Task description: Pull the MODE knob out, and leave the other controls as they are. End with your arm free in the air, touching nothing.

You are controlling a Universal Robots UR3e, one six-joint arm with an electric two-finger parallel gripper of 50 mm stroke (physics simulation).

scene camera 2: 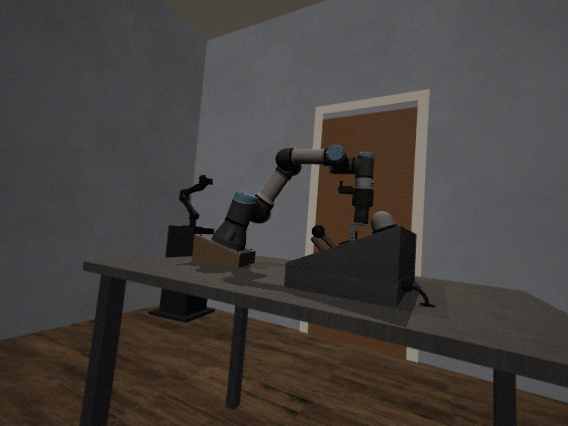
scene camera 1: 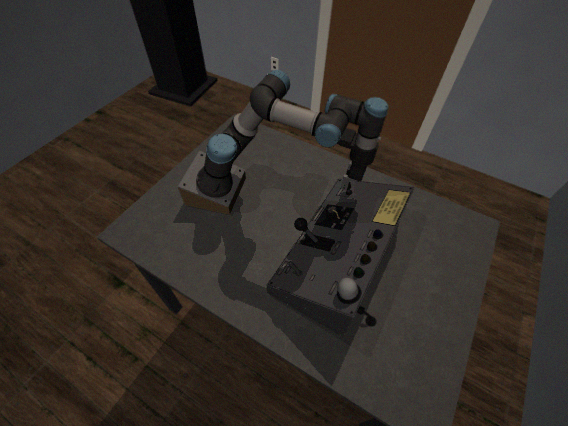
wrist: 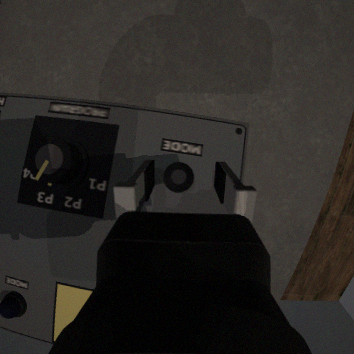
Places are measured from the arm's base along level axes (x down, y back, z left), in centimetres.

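Pixels of known places: gripper, between the fingertips: (scene camera 2: 352,240) (scene camera 1: 346,182) (wrist: 184,172); arm's base, origin of its link: (scene camera 2: 228,244) (scene camera 1: 214,182).
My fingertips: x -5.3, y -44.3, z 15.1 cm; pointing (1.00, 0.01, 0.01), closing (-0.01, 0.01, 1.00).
Ahead of a thing's pixels: the offset from my fingertips to its top centre. "spot": to the spot under its first point.
The MODE knob @(dx -0.9, dy -1.3, dz -0.6 cm) (scene camera 1: 349,191) (wrist: 178,177) is a small round black knob near a corner of the sloped grey control panel (scene camera 1: 325,290) (scene camera 2: 350,265) (wrist: 75,250). Its MODE label @(dx +4.9, dy +1.4, dz -0.3 cm) (wrist: 181,146) shows beside it in the wrist view. My gripper (scene camera 1: 348,184) (scene camera 2: 353,234) (wrist: 184,172) is open and points down over the panel at this knob. In the wrist view the knob appears between the two spread fingers, a little nearer the left one. The fingers are not closed on it. Whether the fingertips reach down beside the knob I cannot tell. The console hides it in scene camera 2.
The PROGRAM dial @(dx -0.1, dy +0.2, dz -12.5 cm) (scene camera 1: 334,212) (wrist: 49,159) is beside the MODE knob. Farther along are a ball-topped lever @(dx -3.9, dy +7.3, dz -23.7 cm) (scene camera 1: 300,223) (scene camera 2: 318,231), a white dome @(spot: dx -7.0, dy -12.0, dz -40.5 cm) (scene camera 1: 348,289) (scene camera 2: 383,220) and a row of coloured buttons, including a blue one @(spot: dx -4.3, dy -14.9, dz -19.0 cm) (scene camera 1: 378,233) (wrist: 12,304). A yellow plate @(spot: dx -2.6, dy -16.4, dz -6.4 cm) (scene camera 1: 391,207) (wrist: 72,305) lies on the panel.
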